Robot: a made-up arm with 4 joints. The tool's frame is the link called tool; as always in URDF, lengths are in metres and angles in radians. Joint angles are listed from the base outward. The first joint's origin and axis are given. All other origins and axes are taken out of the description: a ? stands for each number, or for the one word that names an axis. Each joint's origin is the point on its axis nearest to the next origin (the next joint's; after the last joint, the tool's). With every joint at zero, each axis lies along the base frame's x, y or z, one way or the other. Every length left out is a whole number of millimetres.
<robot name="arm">
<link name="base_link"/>
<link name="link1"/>
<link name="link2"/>
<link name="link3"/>
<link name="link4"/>
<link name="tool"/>
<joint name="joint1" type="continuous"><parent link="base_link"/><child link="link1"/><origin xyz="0 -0.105 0.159" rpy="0 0 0"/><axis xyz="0 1 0"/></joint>
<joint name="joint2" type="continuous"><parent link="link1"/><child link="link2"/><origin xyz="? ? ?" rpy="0 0 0"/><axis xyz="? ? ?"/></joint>
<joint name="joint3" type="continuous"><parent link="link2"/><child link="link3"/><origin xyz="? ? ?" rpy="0 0 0"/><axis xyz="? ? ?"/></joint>
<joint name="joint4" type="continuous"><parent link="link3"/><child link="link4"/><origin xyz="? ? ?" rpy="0 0 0"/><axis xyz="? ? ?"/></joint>
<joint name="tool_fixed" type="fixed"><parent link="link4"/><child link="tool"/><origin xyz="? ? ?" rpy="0 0 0"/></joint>
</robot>
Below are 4 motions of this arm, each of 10 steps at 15 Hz.
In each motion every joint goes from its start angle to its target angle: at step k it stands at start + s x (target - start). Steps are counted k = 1, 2, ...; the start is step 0. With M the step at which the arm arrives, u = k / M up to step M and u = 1 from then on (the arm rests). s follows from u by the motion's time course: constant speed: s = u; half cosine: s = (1 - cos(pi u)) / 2; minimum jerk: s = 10 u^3 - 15 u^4 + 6 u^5.
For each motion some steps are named. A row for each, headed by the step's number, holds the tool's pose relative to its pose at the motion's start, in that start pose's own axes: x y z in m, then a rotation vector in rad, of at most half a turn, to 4 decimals.
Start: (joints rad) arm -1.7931 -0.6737 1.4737 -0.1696
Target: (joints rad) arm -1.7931 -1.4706 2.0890 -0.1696
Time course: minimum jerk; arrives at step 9
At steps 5, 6, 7, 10:
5: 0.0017 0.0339 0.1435 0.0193 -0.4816 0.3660
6: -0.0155 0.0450 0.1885 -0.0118 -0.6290 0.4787
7: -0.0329 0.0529 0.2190 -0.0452 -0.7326 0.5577
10: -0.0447 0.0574 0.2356 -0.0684 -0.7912 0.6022

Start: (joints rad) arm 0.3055 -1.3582 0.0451 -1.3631
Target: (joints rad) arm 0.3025 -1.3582 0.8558 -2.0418
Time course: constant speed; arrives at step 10
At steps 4, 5, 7, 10:
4: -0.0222 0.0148 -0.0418 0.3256 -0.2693 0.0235
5: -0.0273 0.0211 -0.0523 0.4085 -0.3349 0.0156
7: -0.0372 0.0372 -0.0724 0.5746 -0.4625 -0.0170
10: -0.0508 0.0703 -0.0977 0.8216 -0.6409 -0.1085

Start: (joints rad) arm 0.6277 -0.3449 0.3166 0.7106
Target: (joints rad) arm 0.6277 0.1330 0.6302 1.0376
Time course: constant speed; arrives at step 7
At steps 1, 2, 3, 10:
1: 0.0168 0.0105 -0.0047 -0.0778 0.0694 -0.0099
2: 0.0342 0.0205 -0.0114 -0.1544 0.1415 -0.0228
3: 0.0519 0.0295 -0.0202 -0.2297 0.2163 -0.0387
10: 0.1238 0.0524 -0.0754 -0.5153 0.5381 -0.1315

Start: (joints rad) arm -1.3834 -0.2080 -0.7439 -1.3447
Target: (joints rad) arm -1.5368 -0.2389 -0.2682 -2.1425
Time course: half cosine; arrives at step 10
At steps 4, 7, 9, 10:
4: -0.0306 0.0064 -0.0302 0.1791 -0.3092 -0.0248
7: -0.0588 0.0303 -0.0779 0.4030 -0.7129 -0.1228
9: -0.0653 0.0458 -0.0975 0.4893 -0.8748 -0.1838
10: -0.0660 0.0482 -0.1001 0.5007 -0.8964 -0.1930

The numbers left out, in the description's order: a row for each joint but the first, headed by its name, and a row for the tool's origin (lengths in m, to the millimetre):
joint2: xyz -0.102 0 0.067, axis -1 0 0
joint3: xyz 0 0.203 -0.066, axis 0 0 1
joint4: xyz 0.138 -0.1 0, axis 0 1 0
tool: xyz -0.031 0 0.11

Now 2 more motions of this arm.
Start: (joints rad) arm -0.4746 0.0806 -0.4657 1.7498
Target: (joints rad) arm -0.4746 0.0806 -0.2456 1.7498
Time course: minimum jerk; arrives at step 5
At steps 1, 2, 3, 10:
1: -0.0002 0.0032 0.0012 -0.0125 0.0000 -0.0023
2: -0.0011 0.0178 0.0063 -0.0688 0.0000 -0.0124
3: -0.0022 0.0388 0.0119 -0.1478 0.0000 -0.0267
10: -0.0028 0.0574 0.0155 -0.2166 0.0000 -0.0392

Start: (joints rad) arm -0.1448 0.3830 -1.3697 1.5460
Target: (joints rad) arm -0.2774 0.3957 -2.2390 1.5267
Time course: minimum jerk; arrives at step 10
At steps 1, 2, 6, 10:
1: 0.0001 -0.0019 -0.0008 0.0079 -0.0005 0.0008
2: 0.0009 -0.0127 -0.0059 0.0534 -0.0031 0.0055
6: 0.0203 -0.1208 -0.1088 0.6296 -0.0134 0.0659
10: 0.0353 -0.1483 -0.1809 0.9223 -0.0013 0.0950

